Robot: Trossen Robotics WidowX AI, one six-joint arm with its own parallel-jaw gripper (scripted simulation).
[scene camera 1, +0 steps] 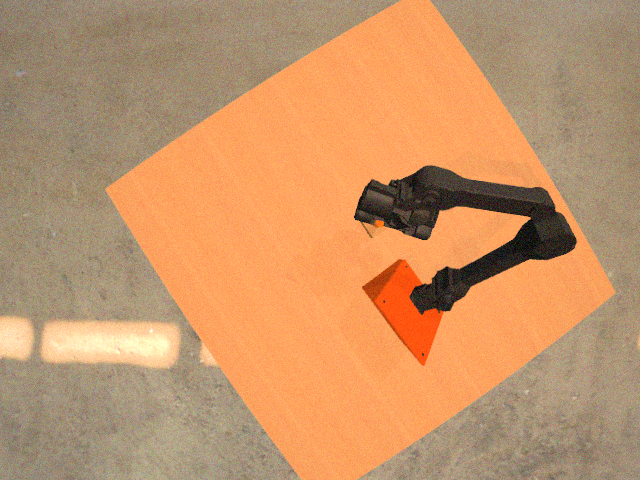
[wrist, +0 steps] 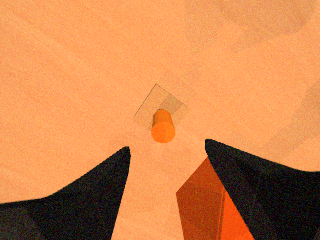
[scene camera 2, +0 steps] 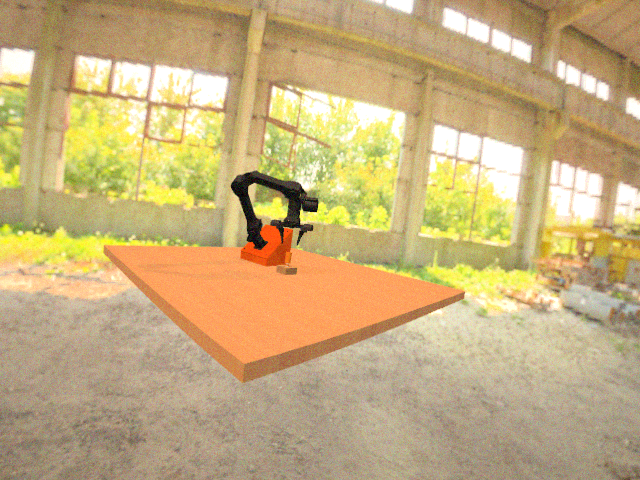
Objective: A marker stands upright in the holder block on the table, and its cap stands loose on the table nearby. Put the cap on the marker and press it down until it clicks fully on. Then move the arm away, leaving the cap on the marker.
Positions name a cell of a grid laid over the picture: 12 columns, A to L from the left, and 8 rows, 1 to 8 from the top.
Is my gripper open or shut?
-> Open.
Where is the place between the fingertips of my gripper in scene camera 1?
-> At H4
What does my gripper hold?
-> Nothing.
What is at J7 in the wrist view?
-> My gripper.
